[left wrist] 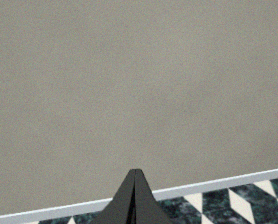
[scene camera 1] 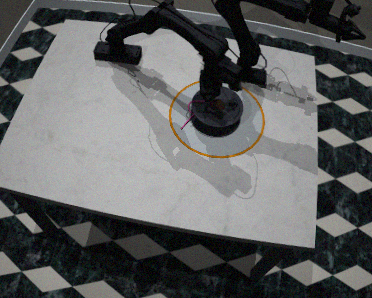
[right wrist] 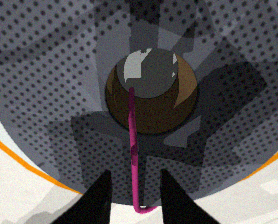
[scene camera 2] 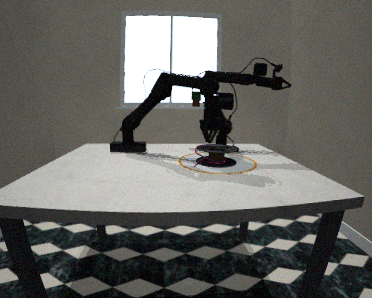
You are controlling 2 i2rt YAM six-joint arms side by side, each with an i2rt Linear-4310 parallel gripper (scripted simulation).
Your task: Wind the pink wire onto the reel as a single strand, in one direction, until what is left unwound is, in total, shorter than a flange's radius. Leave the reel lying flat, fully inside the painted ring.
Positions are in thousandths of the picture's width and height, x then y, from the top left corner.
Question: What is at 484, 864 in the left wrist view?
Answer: My left gripper.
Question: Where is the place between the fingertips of my right gripper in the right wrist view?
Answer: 487, 797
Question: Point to a dark reel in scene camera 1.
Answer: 593, 414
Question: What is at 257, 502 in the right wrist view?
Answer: A dark reel.
